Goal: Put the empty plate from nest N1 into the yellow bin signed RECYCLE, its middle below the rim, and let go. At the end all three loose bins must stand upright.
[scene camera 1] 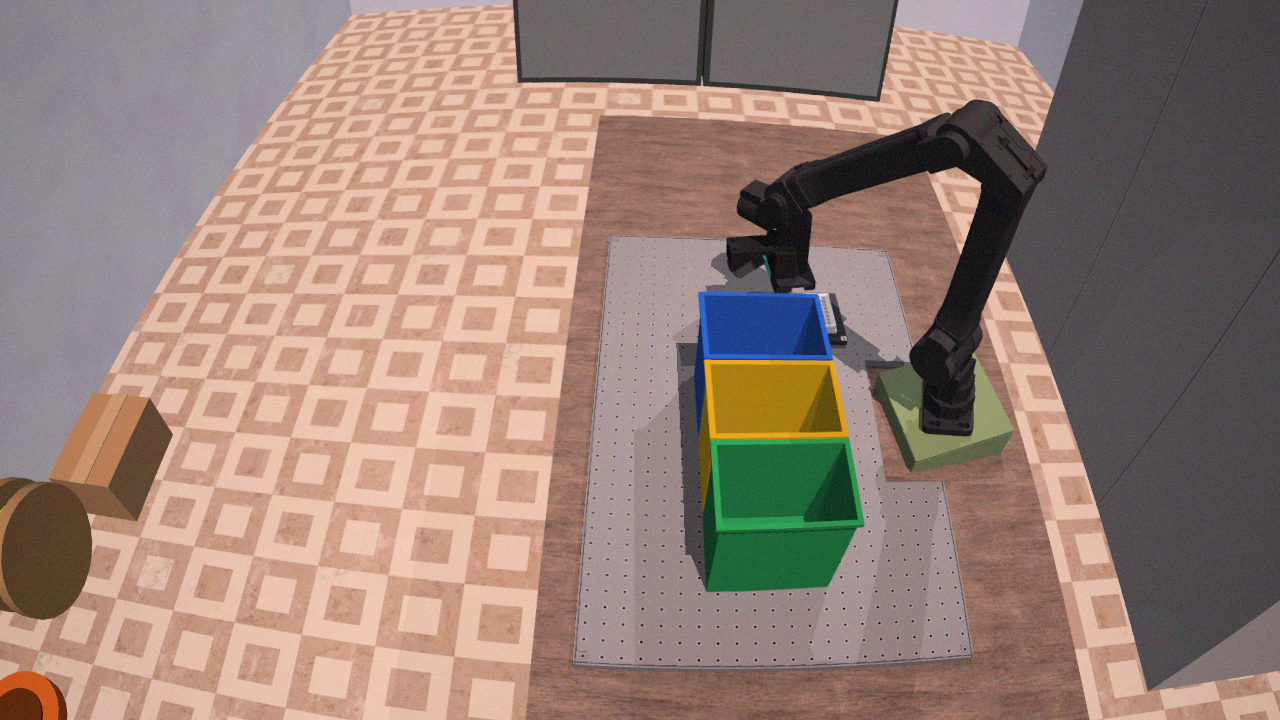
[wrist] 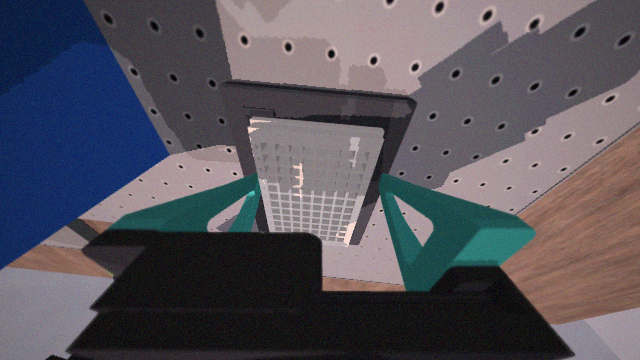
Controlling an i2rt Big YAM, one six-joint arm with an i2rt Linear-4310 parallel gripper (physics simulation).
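Pixels of known places: gripper, fingertip midpoint: (wrist: pixel 320 180); arm's base, origin of the base link: (scene camera 1: pixel 947 404).
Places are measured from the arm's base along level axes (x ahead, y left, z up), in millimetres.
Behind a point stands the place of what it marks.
Note:
The empty plate (scene camera 1: pixel 828 313) {x 219, y -166, z -12 mm} (wrist: pixel 315 160) {x 313, y -149, z -11 mm}, pale with a grid of wells, lies in a dark nest (scene camera 1: pixel 839 334) {x 194, y -132, z -23 mm} (wrist: pixel 320 98) {x 348, y -140, z -25 mm} beside the blue bin. No nest label is readable. My gripper (wrist: pixel 320 180) {x 293, y -159, z -18 mm} is open, with teal fingertips on either side of the plate's long edges in the wrist view; their height over it is hard to tell. In scene camera 1 its fingers are mostly hidden by its own body and the blue bin. The yellow bin (scene camera 1: pixel 774 399) {x 290, y 118, z 69 mm} stands upright between the blue bin (scene camera 1: pixel 762 325) {x 327, y -9, z 83 mm} (wrist: pixel 90 145) {x 286, y -22, z 4 mm} and the green bin (scene camera 1: pixel 780 557) {x 242, y 365, z 60 mm}. No RECYCLE sign shows.
The three upright bins form a close row on the perforated grey board (scene camera 1: pixel 644 537) {x 426, y 320, z -37 mm} (wrist: pixel 300 65) {x 358, y -123, z -37 mm}. The blue bin's wall is close to the gripper's left in the wrist view. The arm's base stands on a green block (scene camera 1: pixel 984 438) {x -64, y 61, z 6 mm} at the right.

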